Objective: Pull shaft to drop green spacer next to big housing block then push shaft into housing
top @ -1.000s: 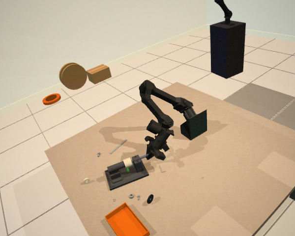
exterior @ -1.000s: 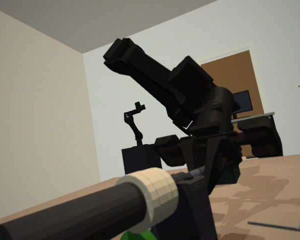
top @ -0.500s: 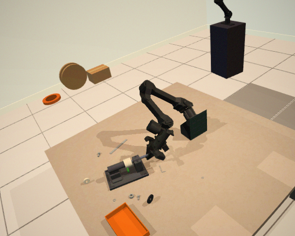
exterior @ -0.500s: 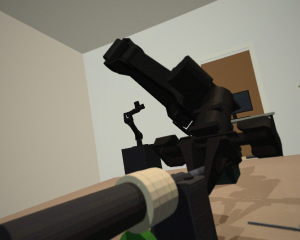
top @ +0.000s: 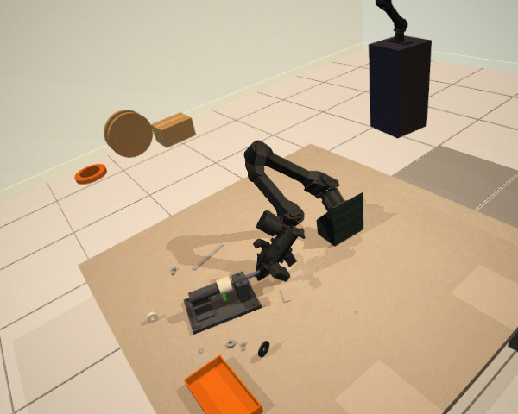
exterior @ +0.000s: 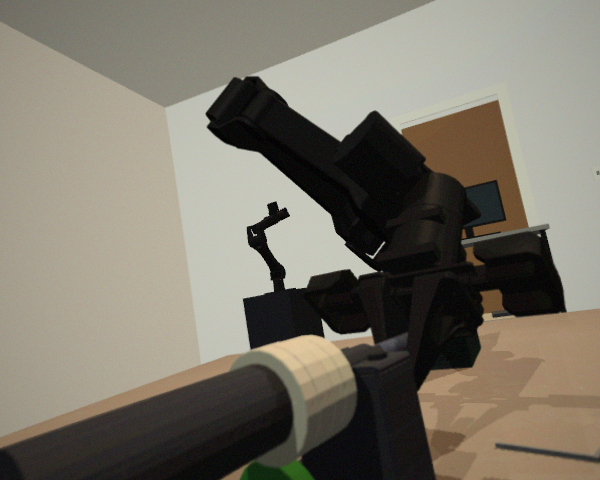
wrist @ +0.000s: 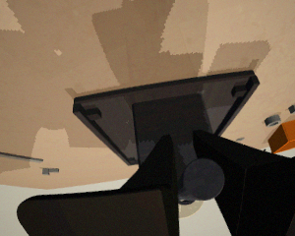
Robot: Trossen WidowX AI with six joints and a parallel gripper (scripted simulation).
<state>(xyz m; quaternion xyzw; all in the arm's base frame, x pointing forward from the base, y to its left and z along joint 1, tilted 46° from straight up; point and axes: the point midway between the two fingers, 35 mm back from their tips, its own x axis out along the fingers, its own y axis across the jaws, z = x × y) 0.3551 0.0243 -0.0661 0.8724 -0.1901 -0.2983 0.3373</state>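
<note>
My gripper tip is 5 cm short of the grey shaft, 1 cm to the left of it and 3 cm below it. The rest, counted from my gripper tip: allen key: 5 cm behind, 8 cm to the left, 5 cm below; green spacer: 12 cm ahead, 2 cm to the right, 2 cm below; black ring: 10 cm ahead, 23 cm to the left, 3 cm below.
</note>
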